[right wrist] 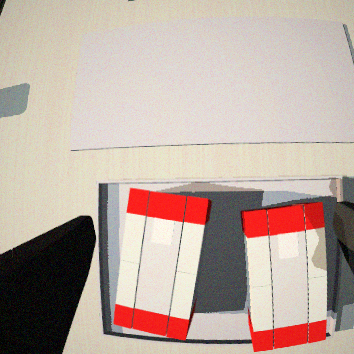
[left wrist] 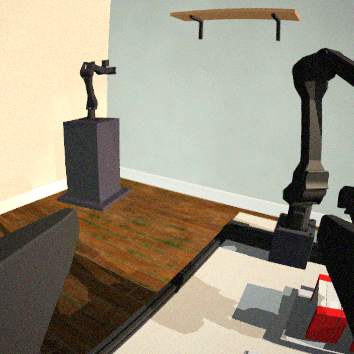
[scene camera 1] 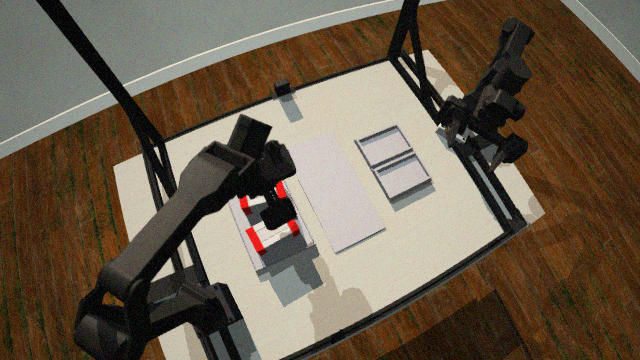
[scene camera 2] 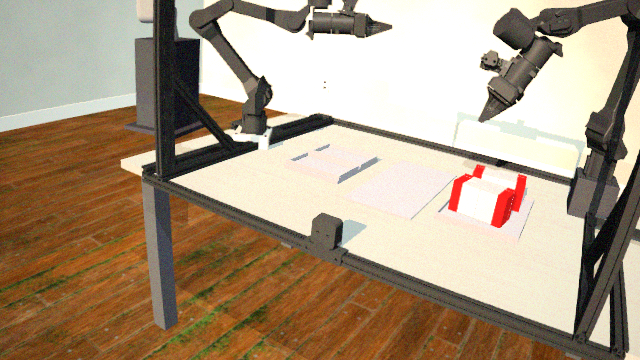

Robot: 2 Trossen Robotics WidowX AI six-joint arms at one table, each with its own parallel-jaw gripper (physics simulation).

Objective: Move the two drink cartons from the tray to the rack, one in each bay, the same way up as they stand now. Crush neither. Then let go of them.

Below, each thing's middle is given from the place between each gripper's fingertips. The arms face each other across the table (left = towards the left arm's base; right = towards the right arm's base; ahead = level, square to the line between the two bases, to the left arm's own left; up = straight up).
Labels:
The pale grey mat (scene camera 1: 347, 215) lies 20 cm behind my left hand, 13 cm to the right of it and 36 cm below it. The rest, counted from my left hand: grey tray (scene camera 1: 303, 241): 24 cm behind, 33 cm to the right, 35 cm below.
My right hand is 10 mm past the grey tray, 50 mm to the left of it and 190 mm above it. The rest, counted from my right hand: pale grey mat: 30 mm ahead, 150 mm to the left, 200 mm below.

